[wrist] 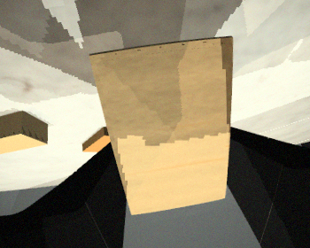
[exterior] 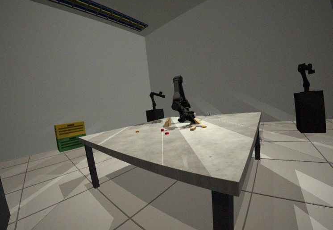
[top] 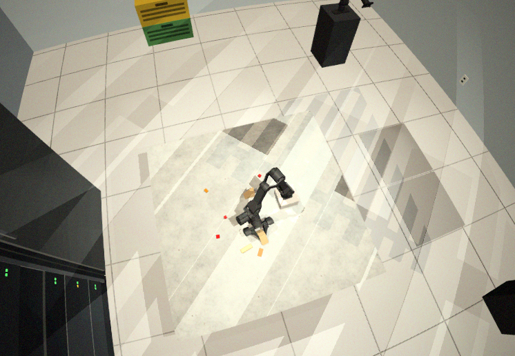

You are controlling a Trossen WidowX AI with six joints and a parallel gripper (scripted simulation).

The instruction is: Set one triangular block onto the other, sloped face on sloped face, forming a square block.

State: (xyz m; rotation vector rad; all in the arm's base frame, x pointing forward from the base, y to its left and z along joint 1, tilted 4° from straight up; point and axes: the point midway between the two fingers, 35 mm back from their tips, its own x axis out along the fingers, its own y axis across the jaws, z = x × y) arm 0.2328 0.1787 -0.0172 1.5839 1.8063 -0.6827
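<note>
Now: gripper tip 110 mm short of the flat tan slab, 30 mm to the right of it and 20 mm above it. Round my gripper tip: orange cube (250 mm ahead, 420 mm to the right, 30 mm below); triangular block (10 mm above).
</note>
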